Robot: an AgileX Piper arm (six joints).
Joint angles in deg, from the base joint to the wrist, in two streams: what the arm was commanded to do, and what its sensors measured. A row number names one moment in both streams.
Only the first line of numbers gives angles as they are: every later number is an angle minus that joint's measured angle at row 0.
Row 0, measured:
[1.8, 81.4, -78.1, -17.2, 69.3, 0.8]
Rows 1 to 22, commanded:
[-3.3, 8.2, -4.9, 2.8, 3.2, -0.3]
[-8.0, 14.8, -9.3, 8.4, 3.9, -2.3]
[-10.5, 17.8, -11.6, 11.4, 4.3, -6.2]
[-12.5, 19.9, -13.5, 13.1, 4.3, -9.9]
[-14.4, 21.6, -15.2, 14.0, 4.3, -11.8]
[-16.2, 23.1, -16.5, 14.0, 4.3, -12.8]
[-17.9, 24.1, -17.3, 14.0, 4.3, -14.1]
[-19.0, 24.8, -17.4, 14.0, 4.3, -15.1]
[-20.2, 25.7, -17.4, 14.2, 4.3, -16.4]
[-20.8, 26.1, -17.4, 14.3, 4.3, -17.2]
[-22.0, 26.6, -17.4, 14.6, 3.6, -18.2]
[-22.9, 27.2, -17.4, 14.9, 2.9, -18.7]
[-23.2, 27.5, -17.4, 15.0, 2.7, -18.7]
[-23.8, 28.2, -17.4, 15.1, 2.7, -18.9]
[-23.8, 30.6, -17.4, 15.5, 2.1, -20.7]
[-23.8, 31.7, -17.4, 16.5, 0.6, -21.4]
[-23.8, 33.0, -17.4, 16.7, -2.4, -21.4]
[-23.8, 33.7, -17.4, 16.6, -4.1, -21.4]
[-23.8, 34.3, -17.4, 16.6, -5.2, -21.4]
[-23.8, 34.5, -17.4, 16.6, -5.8, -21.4]
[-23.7, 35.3, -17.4, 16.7, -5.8, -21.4]
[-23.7, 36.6, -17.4, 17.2, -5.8, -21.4]
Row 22, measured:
[-23.7, 35.4, -17.2, 17.2, -5.1, -20.9]
